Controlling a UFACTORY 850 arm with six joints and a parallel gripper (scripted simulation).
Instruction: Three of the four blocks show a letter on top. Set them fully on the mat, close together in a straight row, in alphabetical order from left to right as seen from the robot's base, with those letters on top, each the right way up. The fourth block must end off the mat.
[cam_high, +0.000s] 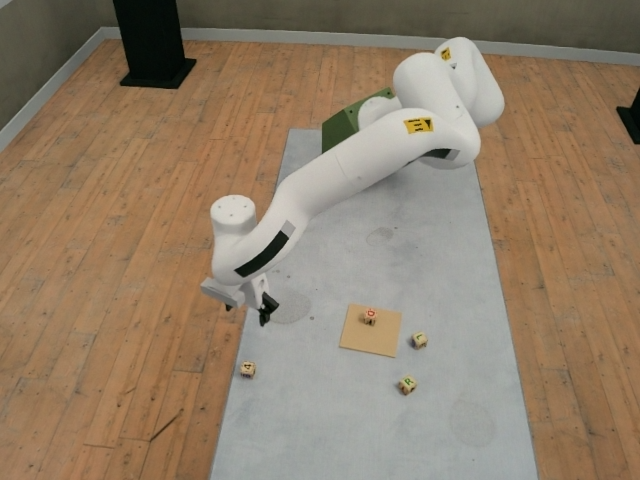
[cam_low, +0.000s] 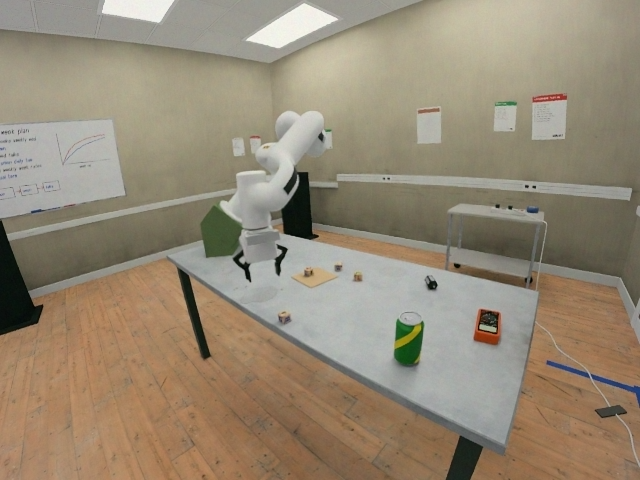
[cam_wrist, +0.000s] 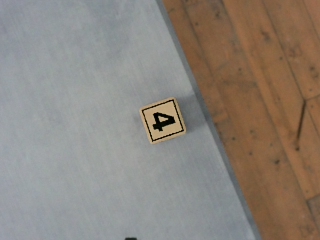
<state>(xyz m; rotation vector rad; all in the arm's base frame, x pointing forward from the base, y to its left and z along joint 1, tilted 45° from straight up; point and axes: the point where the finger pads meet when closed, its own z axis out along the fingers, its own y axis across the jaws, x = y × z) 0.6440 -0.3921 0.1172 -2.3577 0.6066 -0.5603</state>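
Right now the tan square mat is 290 mm to the left of my hand, 140 mm below it and 90 mm behind it. Round my hand: block marked 4: 120 mm below, 80 mm ahead, 10 mm to the left; green can: 440 mm ahead, 100 mm to the left, 80 mm below; small black object: 490 mm to the left, 320 mm ahead, 120 mm below.
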